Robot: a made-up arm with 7 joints.
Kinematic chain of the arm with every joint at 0, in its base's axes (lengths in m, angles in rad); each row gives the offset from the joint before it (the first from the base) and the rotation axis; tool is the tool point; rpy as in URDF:
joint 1: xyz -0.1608 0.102 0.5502 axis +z
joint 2: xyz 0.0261 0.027 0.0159 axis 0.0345 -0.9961 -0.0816
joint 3: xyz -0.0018 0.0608 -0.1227 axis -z
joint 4: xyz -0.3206 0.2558 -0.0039 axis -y
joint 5: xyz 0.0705 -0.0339 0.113 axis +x
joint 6: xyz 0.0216 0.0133 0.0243 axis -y
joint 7: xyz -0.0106 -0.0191 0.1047 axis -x
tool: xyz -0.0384 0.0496 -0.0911 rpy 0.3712 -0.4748 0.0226
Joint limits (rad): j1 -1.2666..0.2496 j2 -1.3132..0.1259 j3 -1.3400..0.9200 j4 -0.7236..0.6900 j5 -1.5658..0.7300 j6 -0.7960..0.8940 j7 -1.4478..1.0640
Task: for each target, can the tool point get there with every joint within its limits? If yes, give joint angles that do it. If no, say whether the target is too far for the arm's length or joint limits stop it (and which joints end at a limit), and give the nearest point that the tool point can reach.
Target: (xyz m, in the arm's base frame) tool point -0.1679 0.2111 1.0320
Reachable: yes | joints -0.6150 -1.1207 -0.7762 0.1131 -0.0686 0.0834 -1.2453
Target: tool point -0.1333 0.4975 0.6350
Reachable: yes | joints -0.7671 -0.4722 -0.1680 -0.5641 -0.5732 0.3498 0.0091
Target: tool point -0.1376 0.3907 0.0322
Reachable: no: joint limits stop it (at a limit: joint 3, joint 4, joint 6, joint 7) | nearest point -0.1301 0.4835 0.2984 | short by 0.282 m
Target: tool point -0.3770 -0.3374 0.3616
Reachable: no: joint limits stop it (at a limit: joint 1, joint 2, joint 3, joint 4, joint 6, joint 7) | nearest point -0.4820 -0.2335 0.4359 | short by 0.165 m
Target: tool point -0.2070 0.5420 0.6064
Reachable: yes | joints -0.0500 -0.9043 0.5371 -0.3507 -0.2480 0.3268 -0.0149
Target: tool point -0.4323 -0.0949 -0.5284
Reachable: no: too far | nearest point -0.5092 0.0128 0.3005 | short by 0.839 m
